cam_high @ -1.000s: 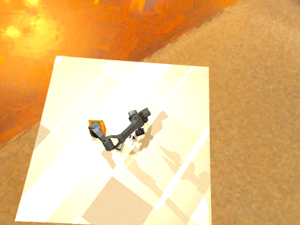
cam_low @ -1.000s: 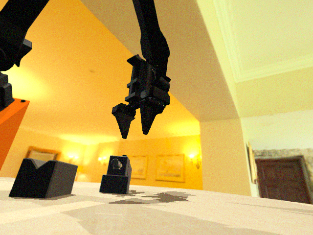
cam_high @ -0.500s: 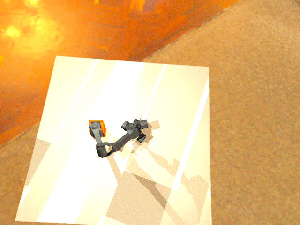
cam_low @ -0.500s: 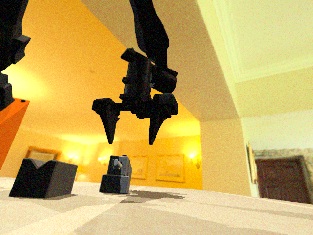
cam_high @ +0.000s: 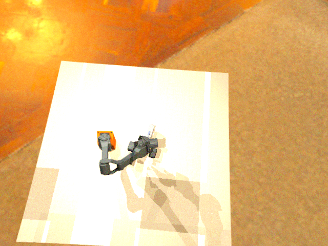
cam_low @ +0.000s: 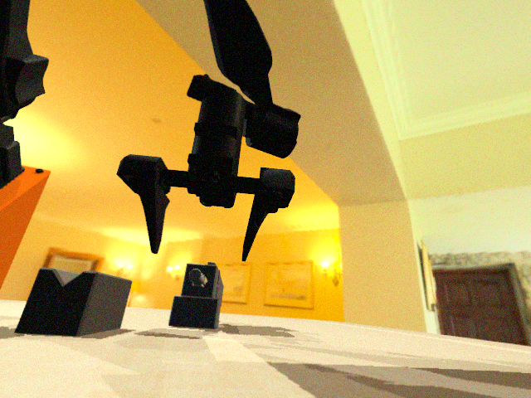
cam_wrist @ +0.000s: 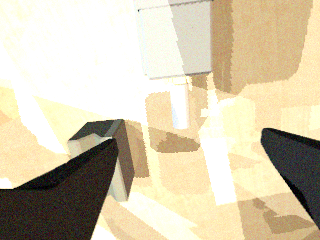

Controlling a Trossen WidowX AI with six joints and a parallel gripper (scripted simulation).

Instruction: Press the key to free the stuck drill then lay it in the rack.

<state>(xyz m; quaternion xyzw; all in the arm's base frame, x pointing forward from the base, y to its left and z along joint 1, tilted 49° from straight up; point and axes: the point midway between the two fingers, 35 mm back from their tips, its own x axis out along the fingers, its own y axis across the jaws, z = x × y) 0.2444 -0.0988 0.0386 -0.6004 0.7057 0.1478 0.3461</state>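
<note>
My gripper tip is 20 mm short of the drill, 60 mm to the right of it and 20 mm above it. Round my gripper tip: grey stepped block (30 mm ahead, 120 mm to the left, 30 mm below); key (40 mm ahead, 140 mm to the left, 20 mm below).
</note>
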